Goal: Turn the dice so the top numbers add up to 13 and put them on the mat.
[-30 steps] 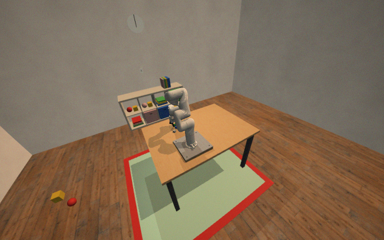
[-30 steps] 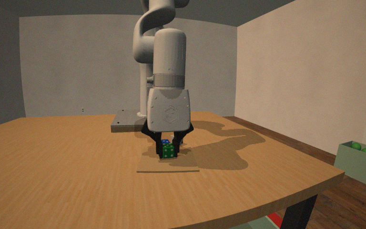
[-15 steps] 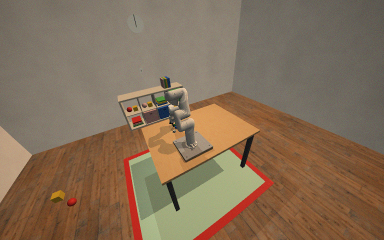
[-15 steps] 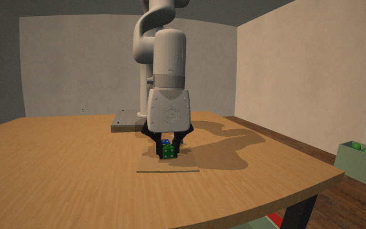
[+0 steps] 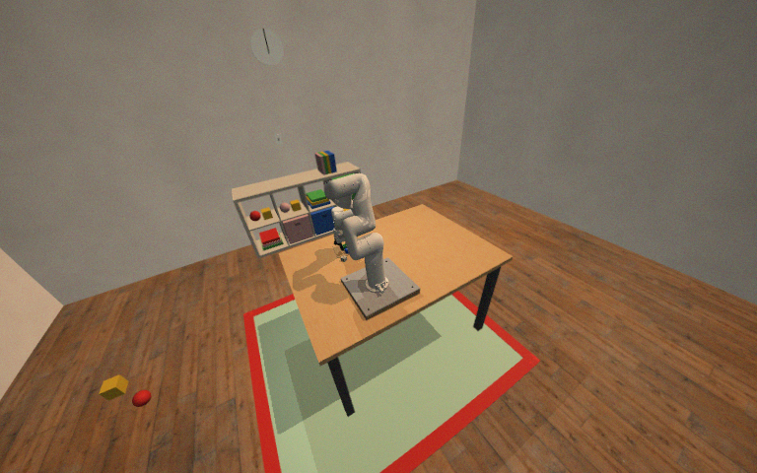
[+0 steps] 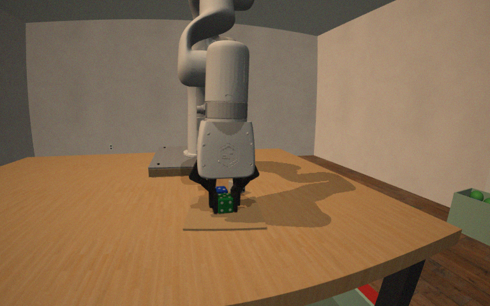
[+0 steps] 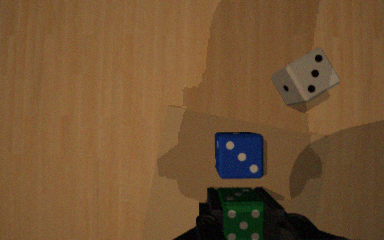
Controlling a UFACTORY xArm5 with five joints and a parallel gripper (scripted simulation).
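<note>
My gripper is now 1 cm above the green die. Also, from my hand: blue die: 5 cm behind, 1 cm below; white die: 11 cm behind, 4 cm to the left, 1 cm below; tan mat: 2 cm below.
</note>
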